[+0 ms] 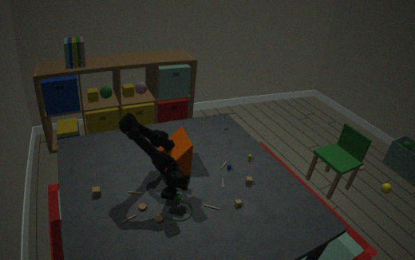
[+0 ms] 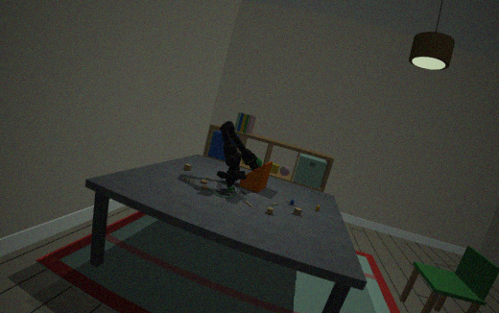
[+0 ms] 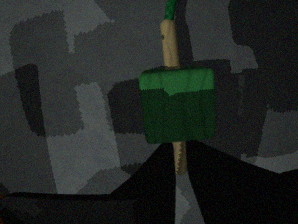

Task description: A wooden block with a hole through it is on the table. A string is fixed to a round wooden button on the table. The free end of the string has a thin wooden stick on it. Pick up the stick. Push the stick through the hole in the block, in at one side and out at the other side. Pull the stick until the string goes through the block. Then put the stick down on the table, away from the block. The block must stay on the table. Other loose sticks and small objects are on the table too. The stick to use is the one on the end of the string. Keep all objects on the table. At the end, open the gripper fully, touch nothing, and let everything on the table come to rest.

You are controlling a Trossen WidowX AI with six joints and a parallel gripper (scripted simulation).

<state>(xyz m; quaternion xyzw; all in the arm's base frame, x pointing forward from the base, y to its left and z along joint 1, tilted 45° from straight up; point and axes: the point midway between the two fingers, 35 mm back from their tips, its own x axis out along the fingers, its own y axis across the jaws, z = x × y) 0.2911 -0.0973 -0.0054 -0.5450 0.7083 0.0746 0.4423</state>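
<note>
The green block is 10 mm ahead of my gripper tip and 20 mm to the left of it. Round my gripper tip: yellow piece 200 mm behind, 550 mm to the left; then loose stick 100 mm ahead, 160 mm to the left, 10 mm below.
</note>
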